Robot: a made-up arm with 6 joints.
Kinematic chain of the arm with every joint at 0, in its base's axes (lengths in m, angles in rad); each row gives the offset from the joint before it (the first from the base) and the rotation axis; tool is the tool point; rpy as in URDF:
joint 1: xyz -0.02 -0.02 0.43 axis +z
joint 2: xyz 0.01 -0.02 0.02 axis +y
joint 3: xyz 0.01 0 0.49 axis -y
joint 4: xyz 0 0.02 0.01 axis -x
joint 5: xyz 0.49 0 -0.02 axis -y
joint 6: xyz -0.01 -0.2 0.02 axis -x
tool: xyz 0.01 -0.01 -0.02 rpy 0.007 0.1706 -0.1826
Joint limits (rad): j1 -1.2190..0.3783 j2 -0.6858..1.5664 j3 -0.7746..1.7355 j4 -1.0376..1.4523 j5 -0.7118..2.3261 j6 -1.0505..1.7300
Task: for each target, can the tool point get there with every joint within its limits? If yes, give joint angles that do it. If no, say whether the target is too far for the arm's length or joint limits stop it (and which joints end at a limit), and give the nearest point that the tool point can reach.
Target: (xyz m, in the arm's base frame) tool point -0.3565 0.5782 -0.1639
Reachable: no: joint limits stop it (at a limit: joint 1, joint 2, joint 4, joint 5, joint 6) | nearest point -0.1215 -0.0777 0.1947 | short by 0.784 m
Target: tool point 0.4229 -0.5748 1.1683
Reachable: yes | joints -0.6374 0.7620 1.4456 0.4696 0.3186 -0.7542
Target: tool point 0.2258 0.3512 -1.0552
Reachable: no: too far | nearest point 0.4058 0.1269 -0.1154 | short by 0.983 m
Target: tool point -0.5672 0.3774 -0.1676
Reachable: no: joint limits stop it (at a limit: joint 1, joint 2, joint 3, joint 5, joint 6) | nearest point -0.1551 -0.1174 0.1710 | short by 0.727 m
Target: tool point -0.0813 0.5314 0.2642
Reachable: no: joint limits stop it (at a limit: joint 1, joint 2, joint 3, joint 4, joint 5) | nearest point -0.0896 -0.0738 0.2393 | short by 0.606 m
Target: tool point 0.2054 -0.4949 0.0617
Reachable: yes | joints -0.7742 1.3119 -0.5217 0.6251 0.2858 1.0095
